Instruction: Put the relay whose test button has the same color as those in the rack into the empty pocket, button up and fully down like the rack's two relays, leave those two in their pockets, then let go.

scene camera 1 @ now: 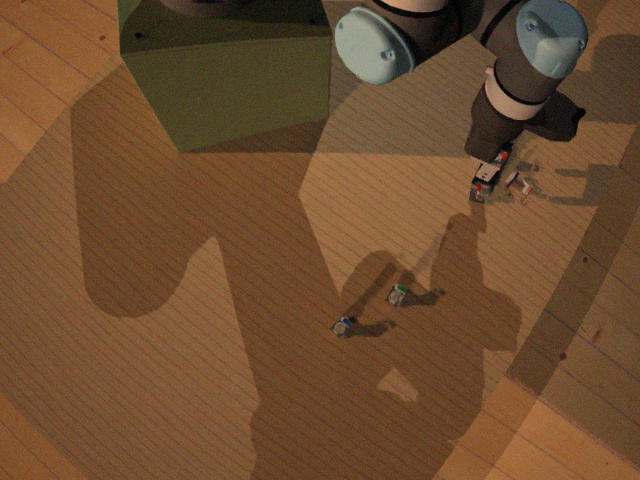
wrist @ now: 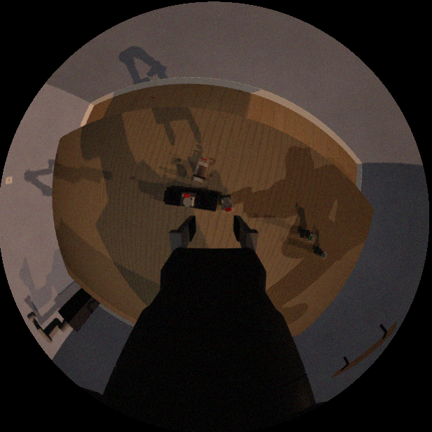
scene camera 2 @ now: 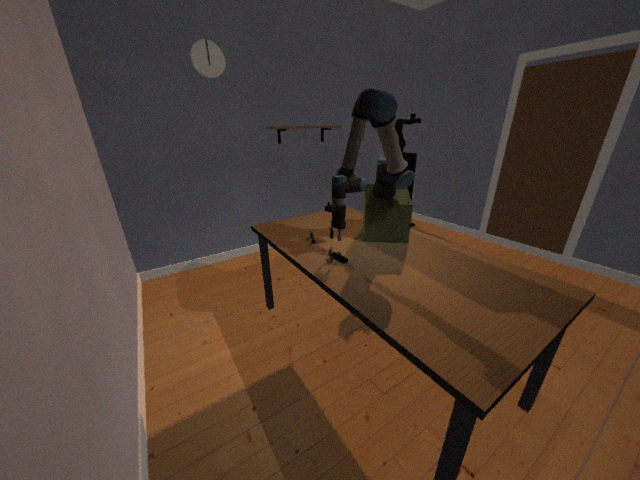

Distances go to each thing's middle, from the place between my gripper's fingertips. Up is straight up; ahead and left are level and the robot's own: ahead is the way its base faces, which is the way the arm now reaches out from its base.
Labels:
Right now my hand is 10 mm short of the black rack (wrist: pixel 205 200), 50 mm to the right of it and 90 mm above it.

